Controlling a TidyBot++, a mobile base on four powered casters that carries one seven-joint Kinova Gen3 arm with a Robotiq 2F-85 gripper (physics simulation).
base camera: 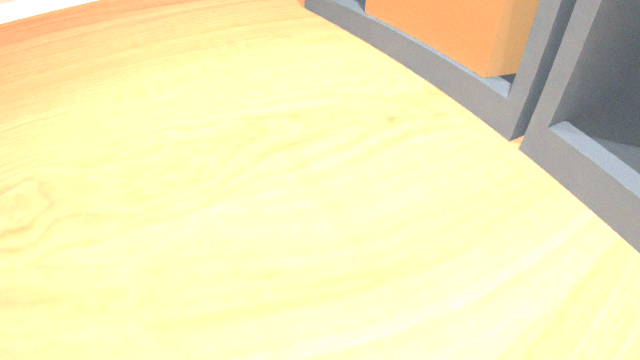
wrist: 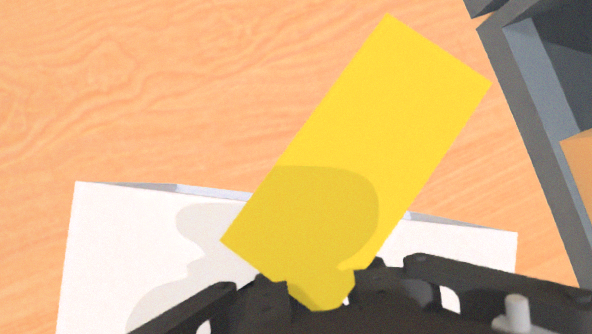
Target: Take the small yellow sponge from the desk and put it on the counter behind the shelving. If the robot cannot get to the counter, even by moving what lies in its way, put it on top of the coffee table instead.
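Places are measured from the arm's base along level axes (x ahead, y left, z up), in metres.
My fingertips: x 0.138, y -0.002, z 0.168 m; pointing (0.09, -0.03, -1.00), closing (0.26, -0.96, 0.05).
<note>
Behind a point stands the place of what it marks.
The small yellow sponge [wrist: 360,135] @[x 0.195, y -0.005, z 0.228 m] is in the wrist view, slanting from the lower middle to the upper right, partly in shadow. My gripper [wrist: 316,260] @[x 0.138, y -0.002, z 0.168 m] is shut on its near end, and the sponge stands out beyond the dark fingers, above the robot's white base. The grey shelving [base camera: 425,65] [wrist: 525,100] stands on the floor at the right of both views. The desk, the counter and the coffee table do not show in either view.
An orange box [base camera: 440,30] [wrist: 580,160] sits inside the shelving. The robot's white base [wrist: 115,250] @[x 0.082, y 0.195, z -0.014 m] spans the lower wrist view. Wooden floor [base camera: 250,200] @[x 0.449, y 0.082, z -0.397 m] [wrist: 150,100] @[x 0.331, y 0.357, z -0.397 m] lies alongside the shelving. A white strip [base camera: 35,7] @[x 1.643, y 1.395, z -0.360 m] crosses the upper left corner of the base view.
</note>
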